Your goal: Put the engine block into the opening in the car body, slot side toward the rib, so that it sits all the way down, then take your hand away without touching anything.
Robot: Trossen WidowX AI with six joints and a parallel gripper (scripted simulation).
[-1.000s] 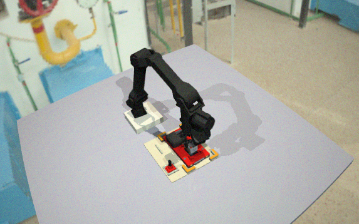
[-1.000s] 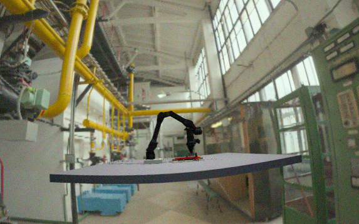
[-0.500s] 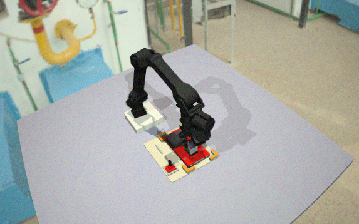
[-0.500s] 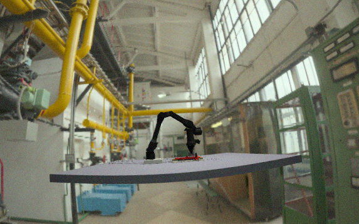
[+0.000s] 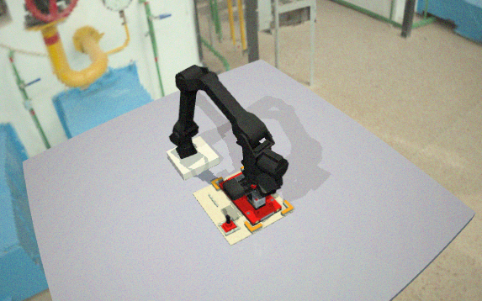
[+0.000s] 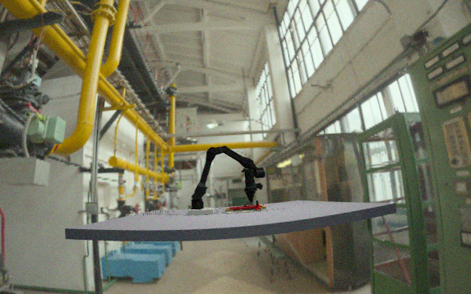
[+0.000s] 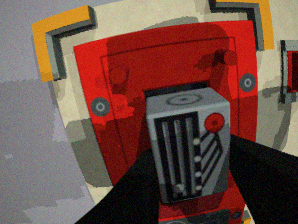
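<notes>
The black peg is 110 mm to the right of my gripper tip, 40 mm ahead of it and 10 mm below it. From my gripper tip the other things lie so: engine block (10 mm below).
</notes>
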